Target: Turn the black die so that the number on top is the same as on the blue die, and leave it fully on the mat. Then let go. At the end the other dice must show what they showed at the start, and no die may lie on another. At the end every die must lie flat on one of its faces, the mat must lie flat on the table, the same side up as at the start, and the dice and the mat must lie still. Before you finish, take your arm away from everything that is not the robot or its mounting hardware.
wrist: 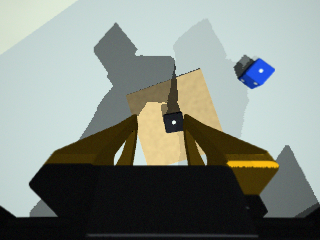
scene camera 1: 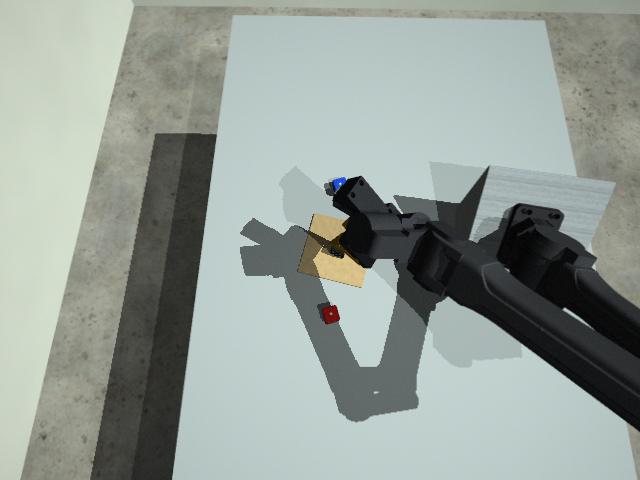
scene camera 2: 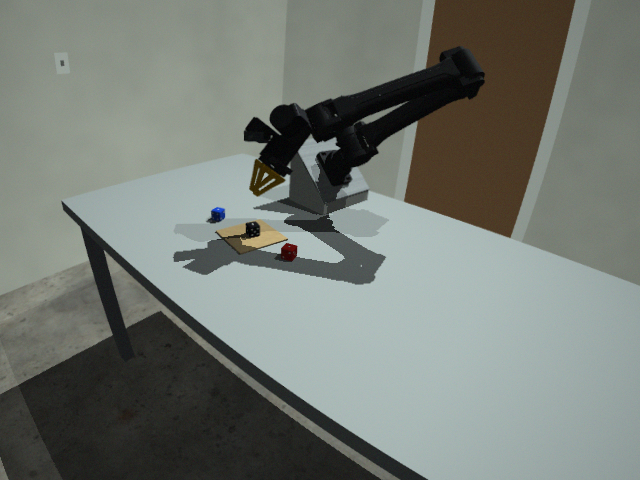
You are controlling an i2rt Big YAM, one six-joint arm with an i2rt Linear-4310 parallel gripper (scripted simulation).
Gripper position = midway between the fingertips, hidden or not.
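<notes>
Tan mat [scene camera 1: 317,261], [wrist: 188,93], [scene camera 2: 235,236]. My gripper [wrist: 160,120].
</notes>
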